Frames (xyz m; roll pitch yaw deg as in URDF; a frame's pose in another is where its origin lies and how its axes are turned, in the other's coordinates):
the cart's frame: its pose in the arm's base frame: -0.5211 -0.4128 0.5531 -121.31 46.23 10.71
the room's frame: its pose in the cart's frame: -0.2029 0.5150 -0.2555 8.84 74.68 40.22
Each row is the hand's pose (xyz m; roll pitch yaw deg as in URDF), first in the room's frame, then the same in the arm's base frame.
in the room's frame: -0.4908 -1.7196 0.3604 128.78 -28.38 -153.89
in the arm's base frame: 0.3959 0.4214 0.3202 -62.37 29.61 93.05
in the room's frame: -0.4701 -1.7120 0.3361 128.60 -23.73 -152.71
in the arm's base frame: 0.3971 0.4001 0.3452 -62.11 24.84 92.87
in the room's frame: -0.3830 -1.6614 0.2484 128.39 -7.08 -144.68
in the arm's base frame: 0.3898 0.3001 0.4333 -61.51 7.09 88.04
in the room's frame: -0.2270 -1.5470 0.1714 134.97 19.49 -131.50
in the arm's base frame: 0.3710 0.1070 0.5090 -55.33 -21.32 79.68
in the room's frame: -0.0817 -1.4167 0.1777 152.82 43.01 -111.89
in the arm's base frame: 0.3476 -0.0866 0.4994 -39.55 -47.60 65.29
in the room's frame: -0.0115 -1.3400 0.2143 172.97 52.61 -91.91
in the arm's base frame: 0.3308 -0.1881 0.4598 -19.06 -59.84 46.52
